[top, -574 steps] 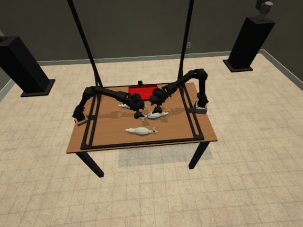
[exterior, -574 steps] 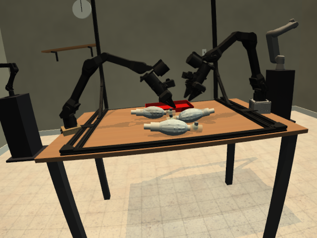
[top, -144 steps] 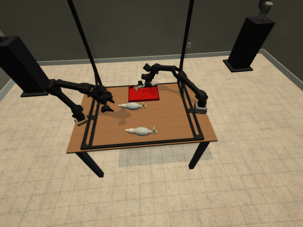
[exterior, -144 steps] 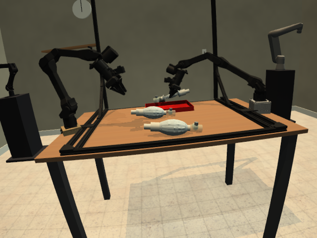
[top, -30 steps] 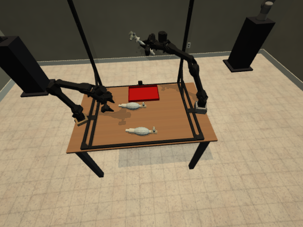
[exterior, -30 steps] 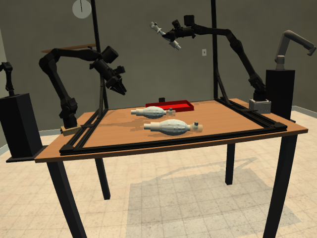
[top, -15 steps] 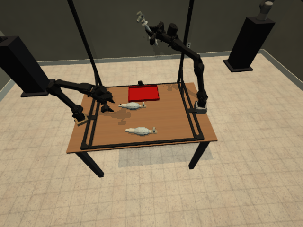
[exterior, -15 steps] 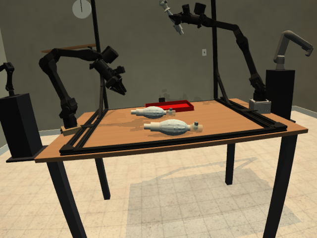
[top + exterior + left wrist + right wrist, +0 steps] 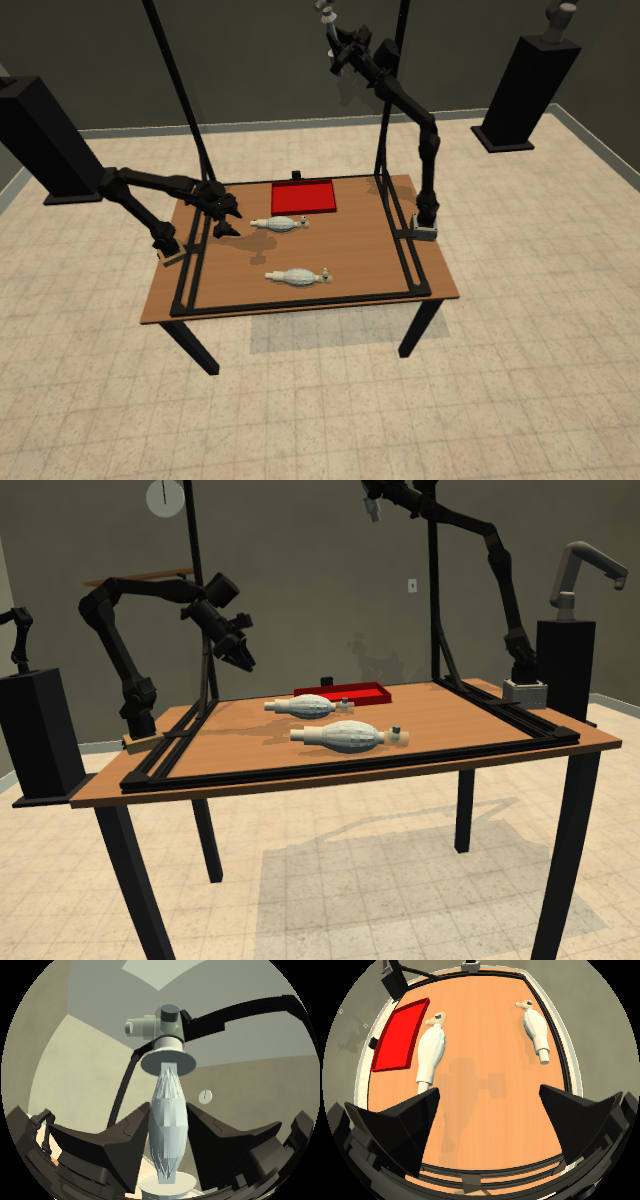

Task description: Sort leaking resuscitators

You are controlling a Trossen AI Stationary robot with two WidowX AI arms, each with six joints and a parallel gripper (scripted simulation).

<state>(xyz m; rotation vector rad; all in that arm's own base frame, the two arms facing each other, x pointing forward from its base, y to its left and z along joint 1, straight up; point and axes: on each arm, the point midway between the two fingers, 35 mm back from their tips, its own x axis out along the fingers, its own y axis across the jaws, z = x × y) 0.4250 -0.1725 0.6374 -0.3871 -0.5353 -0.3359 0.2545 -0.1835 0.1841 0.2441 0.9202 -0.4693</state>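
Now: left hand 2 cm past the red tray, 15 cm to the left of it and 70 cm above it.
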